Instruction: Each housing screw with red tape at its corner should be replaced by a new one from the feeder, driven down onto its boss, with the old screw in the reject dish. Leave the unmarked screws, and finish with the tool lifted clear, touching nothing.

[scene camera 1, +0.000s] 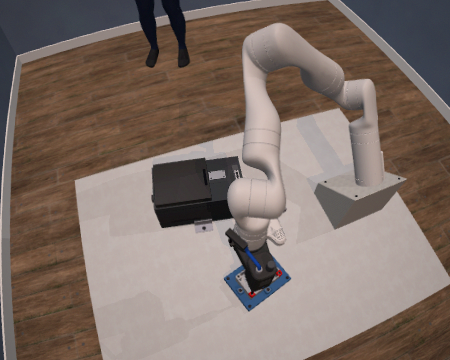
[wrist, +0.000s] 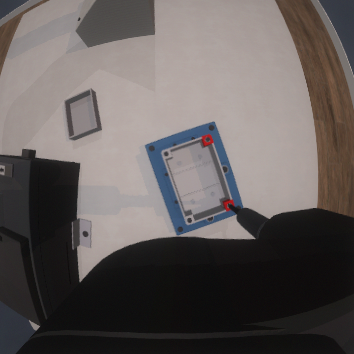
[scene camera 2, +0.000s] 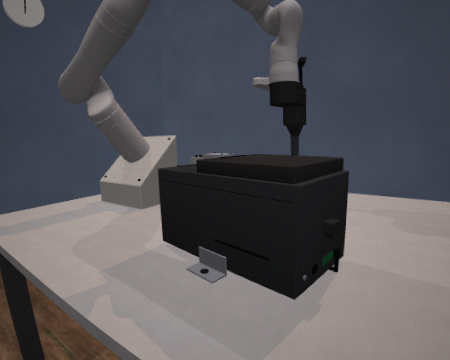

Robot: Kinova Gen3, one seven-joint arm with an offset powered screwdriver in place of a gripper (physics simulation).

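Where they show: hand at its tool point: (scene camera 1: pixel 252 293) (wrist: pixel 230 206); arm's base at its link origin: (scene camera 1: pixel 369 181) (scene camera 2: pixel 138 152).
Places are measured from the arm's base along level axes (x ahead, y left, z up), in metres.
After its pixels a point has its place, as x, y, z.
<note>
The pale housing (wrist: pixel 192 180) {0.452, 0.088, -0.137} lies in a blue fixture (wrist: pixel 161 167) {0.423, 0.038, -0.140} (scene camera 1: pixel 249 304) {0.509, 0.158, -0.141}. Red tape marks two of its corners: one far corner (wrist: pixel 204 137) {0.388, 0.112, -0.100} and one near corner (wrist: pixel 226 202) {0.490, 0.133, -0.100}. The other corners (wrist: pixel 167 154) {0.407, 0.053, -0.096} (wrist: pixel 189 220) {0.509, 0.073, -0.098} are unmarked. My screwdriver (wrist: pixel 231 206) {0.492, 0.135, -0.079} points down with its tip at the near red-taped corner, touching or just above the screw place; the tip hides it. In scene camera 2 the screwdriver's shaft (scene camera 2: pixel 295 145) runs down behind the black feeder (scene camera 2: pixel 225 215) {0.518, -0.317, -0.064} (scene camera 1: pixel 182 182) {0.556, -0.237, 0.011} (wrist: pixel 55 200) {0.453, -0.137, -0.075}. Whether a screw is on the bit is too small to tell. The grey reject dish (wrist: pixel 70 120) {0.301, -0.138, -0.149} shows no visible screw.
A small metal bracket (scene camera 1: pixel 203 226) {0.534, -0.145, -0.152} (scene camera 2: pixel 212 272) {0.497, -0.323, -0.154} (wrist: pixel 82 233) {0.533, -0.145, -0.152} with a dark round spot sits at the feeder's side. The arm's sloped grey base (scene camera 1: pixel 360 200) {0.098, 0.057, 0.037} (scene camera 2: pixel 122 192) {0.027, -0.101, -0.115} (wrist: pixel 120 25) {0.122, -0.010, -0.111} stands on the table. A person's legs (scene camera 1: pixel 162 30) show beyond the table.
</note>
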